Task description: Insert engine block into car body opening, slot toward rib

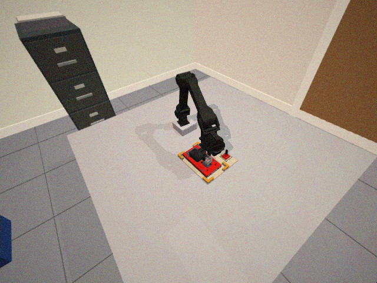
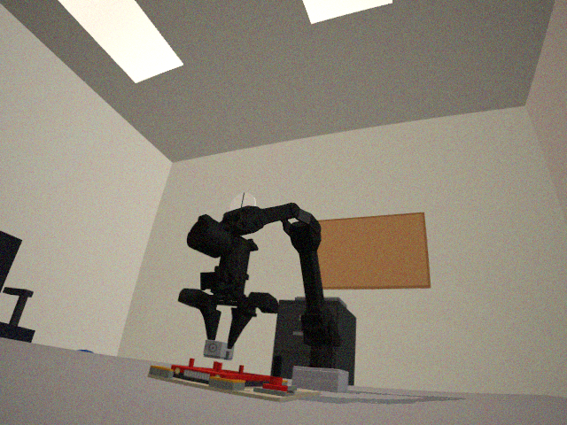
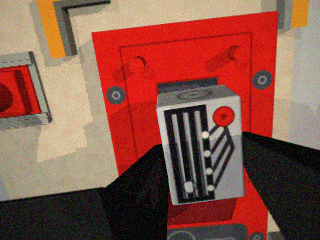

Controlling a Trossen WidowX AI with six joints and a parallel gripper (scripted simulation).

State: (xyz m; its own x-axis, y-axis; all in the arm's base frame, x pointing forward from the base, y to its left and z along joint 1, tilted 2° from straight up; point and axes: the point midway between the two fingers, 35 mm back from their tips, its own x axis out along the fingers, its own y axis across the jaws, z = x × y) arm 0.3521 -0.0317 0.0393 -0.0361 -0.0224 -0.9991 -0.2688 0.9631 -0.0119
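The grey engine block lies 10 mm below my gripper tip.
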